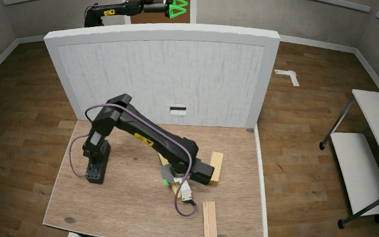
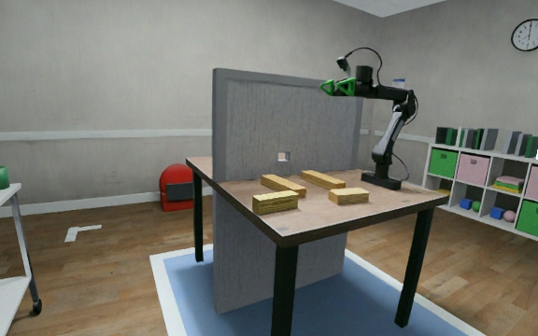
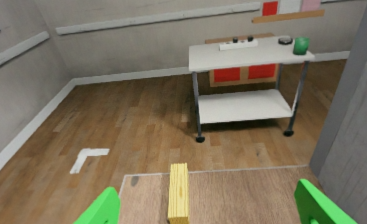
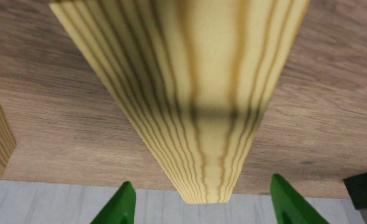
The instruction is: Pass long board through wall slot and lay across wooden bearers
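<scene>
The long board lies 30 mm behind my right hand, 70 mm to the left of it and 50 mm below it.
</scene>
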